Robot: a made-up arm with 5 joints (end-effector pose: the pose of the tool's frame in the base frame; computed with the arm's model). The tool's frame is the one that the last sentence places.
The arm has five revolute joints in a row. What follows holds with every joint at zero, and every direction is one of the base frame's.
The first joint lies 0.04 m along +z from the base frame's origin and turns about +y.
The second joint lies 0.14 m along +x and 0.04 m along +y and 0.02 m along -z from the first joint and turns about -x.
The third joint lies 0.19 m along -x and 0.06 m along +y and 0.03 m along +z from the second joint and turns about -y.
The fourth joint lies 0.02 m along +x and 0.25 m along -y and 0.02 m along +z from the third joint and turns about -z.
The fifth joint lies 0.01 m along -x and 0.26 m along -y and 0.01 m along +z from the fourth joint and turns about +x.
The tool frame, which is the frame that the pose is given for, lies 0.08 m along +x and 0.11 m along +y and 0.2 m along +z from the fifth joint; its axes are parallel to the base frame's.
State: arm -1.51 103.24 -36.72 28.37 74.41
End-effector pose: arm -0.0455 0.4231 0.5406 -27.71 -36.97 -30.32
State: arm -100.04 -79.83 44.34 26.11 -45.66
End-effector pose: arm 0.2558 -0.1439 0.0172 122.69 -43.52 -73.54
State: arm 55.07 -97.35 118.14 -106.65 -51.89
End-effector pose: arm -0.1825 0.0269 0.0646 -83.78 -26.86 8.25
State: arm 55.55 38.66 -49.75 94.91 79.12
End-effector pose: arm 0.2911 0.1562 0.4667 -33.23 -25.25 -54.59
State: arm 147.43 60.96 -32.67 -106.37 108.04
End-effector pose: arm -0.3796 -0.0931 -0.0726 -73.34 -50.57 109.49
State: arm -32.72 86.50 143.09 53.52 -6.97
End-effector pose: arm -0.2810 -0.1455 0.2051 -120.95 -25.89 160.03
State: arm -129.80 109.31 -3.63 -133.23 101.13
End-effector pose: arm 0.0030 0.0806 0.4012 26.24 4.35 -11.57
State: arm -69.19 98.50 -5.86 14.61 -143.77
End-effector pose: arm -0.4172 -0.0628 0.1551 148.77 -83.53 -32.42
